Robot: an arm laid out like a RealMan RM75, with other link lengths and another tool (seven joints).
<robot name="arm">
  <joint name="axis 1" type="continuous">
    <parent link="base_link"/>
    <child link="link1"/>
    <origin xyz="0 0 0.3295" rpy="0 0 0"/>
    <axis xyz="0 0 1"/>
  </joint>
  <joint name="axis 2" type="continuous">
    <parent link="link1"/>
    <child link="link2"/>
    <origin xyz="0 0 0" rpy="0 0 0"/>
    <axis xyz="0 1 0"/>
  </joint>
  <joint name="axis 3" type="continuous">
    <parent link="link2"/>
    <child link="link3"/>
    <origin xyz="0 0 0.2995" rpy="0 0 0"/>
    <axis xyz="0 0 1"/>
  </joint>
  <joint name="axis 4" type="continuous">
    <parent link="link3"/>
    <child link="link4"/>
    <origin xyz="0 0 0" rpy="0 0 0"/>
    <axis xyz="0 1 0"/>
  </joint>
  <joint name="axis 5" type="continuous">
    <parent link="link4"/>
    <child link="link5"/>
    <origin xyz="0 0 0.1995" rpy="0 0 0"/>
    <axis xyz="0 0 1"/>
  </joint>
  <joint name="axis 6" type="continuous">
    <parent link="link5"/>
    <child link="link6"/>
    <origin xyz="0 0 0" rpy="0 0 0"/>
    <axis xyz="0 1 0"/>
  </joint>
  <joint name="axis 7" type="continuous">
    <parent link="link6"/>
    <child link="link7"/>
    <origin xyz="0 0 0.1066" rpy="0 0 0"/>
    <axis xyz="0 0 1"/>
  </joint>
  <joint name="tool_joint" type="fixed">
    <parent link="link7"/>
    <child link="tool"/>
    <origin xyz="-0.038 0.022 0.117" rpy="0 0.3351 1.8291"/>
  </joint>
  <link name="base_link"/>
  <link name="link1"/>
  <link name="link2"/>
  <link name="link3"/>
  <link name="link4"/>
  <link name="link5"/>
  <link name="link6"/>
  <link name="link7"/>
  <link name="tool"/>
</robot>
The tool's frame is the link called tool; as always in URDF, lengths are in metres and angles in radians. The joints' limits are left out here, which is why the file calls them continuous.
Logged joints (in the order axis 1, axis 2, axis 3, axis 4, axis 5, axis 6, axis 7), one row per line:
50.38, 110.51, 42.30, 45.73, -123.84, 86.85, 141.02
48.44, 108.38, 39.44, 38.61, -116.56, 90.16, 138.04
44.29, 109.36, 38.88, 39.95, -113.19, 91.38, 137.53
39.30, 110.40, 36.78, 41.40, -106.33, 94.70, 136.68
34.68, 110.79, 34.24, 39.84, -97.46, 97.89, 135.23
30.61, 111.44, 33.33, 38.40, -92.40, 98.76, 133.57
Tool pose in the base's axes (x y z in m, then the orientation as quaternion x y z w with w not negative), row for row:
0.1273, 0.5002, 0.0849, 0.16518, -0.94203, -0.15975, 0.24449
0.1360, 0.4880, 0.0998, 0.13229, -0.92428, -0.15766, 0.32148
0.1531, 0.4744, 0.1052, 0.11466, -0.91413, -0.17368, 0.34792
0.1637, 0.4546, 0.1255, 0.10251, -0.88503, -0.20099, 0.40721
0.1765, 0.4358, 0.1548, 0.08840, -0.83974, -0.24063, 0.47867
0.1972, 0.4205, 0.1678, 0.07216, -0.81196, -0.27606, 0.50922
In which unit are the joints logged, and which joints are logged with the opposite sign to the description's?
The joints are logged in degrees. Opposite sign: axis 3, axis 4, axis 6.
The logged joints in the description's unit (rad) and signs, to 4 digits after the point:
0.8793, 1.9288, -0.7383, -0.7981, -2.1614, -1.5158, 2.4613
0.8454, 1.8916, -0.6884, -0.6739, -2.0344, -1.5736, 2.4093
0.7730, 1.9087, -0.6786, -0.6973, -1.9755, -1.5949, 2.4004
0.6859, 1.9268, -0.6419, -0.7226, -1.8558, -1.6528, 2.3855
0.6053, 1.9337, -0.5976, -0.6953, -1.7010, -1.7085, 2.3602
0.5342, 1.9450, -0.5817, -0.6702, -1.6127, -1.7237, 2.3312

